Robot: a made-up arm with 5 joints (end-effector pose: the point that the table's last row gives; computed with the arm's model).
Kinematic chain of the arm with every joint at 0, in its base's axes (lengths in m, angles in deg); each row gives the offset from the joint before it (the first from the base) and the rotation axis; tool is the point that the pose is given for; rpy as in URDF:
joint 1: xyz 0 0 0.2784 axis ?
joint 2: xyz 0 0 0 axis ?
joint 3: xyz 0.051 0 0.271 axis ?
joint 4: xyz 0.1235 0 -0.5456 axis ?
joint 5: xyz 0.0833 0 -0.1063 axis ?
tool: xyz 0 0 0 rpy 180 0 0
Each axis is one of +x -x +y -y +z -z.
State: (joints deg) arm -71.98 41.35 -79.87 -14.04 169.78
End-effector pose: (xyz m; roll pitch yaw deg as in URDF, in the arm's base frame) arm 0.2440 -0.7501 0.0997 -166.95 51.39 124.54
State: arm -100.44 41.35 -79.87 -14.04 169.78
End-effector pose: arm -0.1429 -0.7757 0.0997 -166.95 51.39 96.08
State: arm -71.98 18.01 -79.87 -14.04 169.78
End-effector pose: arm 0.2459 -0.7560 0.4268 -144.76 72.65 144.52
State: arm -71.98 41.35 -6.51 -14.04 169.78
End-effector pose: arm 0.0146 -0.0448 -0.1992 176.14 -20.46 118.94
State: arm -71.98 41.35 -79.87 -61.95 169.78
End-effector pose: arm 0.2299 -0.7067 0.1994 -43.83 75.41 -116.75
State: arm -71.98 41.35 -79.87 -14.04 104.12
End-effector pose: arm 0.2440 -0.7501 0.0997 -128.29 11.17 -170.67
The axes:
joint 1: +z
joint 2: +y
joint 3: +y
joint 4: +y
joint 5: -z

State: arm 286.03 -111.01 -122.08 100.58 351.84
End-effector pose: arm -0.2098 0.7301 0.5910 8.80 -46.86 94.05
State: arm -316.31 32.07 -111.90 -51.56 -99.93
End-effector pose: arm 0.5572 0.5323 0.6390 48.18 7.43 127.09
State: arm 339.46 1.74 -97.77 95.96 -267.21
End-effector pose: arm 0.6295 -0.2359 0.6217 -179.93 0.00 -113.33
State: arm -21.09 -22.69 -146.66 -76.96 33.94
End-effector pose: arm -0.1948 0.0751 1.0736 51.84 49.44 -141.93
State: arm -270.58 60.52 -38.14 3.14 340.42
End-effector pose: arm 0.0020 0.1968 -0.3160 -170.91 23.95 110.93
